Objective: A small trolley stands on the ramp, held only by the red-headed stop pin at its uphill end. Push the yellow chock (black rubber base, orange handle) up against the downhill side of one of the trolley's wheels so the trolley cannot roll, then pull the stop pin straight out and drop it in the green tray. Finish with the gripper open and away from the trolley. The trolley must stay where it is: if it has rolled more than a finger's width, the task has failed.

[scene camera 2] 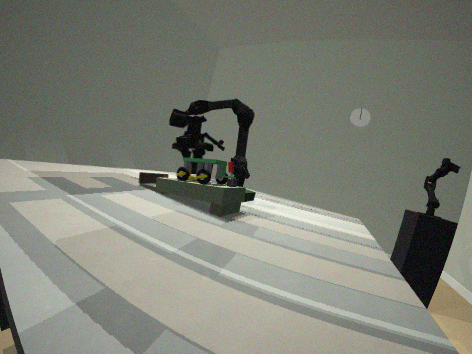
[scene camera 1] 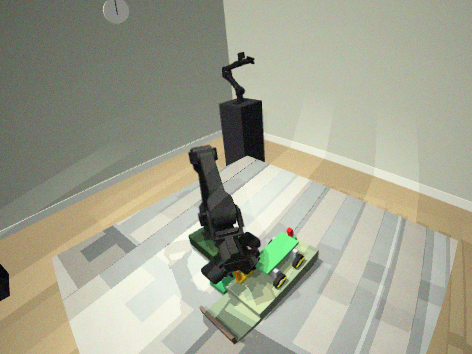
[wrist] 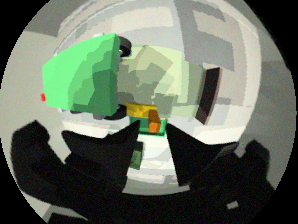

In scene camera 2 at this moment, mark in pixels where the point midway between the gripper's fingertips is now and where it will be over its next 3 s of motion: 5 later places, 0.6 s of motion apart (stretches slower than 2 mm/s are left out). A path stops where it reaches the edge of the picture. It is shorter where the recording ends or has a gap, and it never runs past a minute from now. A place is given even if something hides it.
My gripper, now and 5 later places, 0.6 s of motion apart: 189, 167; 189, 158; 197, 153; 215, 153; 230, 153; 230, 159
